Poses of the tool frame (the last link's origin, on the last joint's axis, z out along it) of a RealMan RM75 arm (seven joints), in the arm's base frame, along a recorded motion.
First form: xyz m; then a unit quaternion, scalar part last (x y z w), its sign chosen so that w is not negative.
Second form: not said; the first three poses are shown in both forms.
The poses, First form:
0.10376 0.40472 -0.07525 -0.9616 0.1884 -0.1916 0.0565
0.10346 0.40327 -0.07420 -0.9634 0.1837 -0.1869 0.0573
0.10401 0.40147 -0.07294 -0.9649 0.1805 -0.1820 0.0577
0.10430 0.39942 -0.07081 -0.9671 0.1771 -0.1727 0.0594
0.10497 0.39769 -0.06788 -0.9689 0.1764 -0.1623 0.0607
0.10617 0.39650 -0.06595 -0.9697 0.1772 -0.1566 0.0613
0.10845 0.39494 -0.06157 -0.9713 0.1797 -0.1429 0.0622
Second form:
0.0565 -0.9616 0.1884 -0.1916 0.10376 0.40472 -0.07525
0.0573 -0.9634 0.1837 -0.1869 0.10346 0.40327 -0.07420
0.0577 -0.9649 0.1805 -0.1820 0.10401 0.40147 -0.07294
0.0594 -0.9671 0.1771 -0.1727 0.10430 0.39942 -0.07081
0.0607 -0.9689 0.1764 -0.1623 0.10497 0.39769 -0.06788
0.0613 -0.9697 0.1772 -0.1566 0.10617 0.39650 -0.06595
0.0622 -0.9713 0.1797 -0.1429 0.10845 0.39494 -0.06157

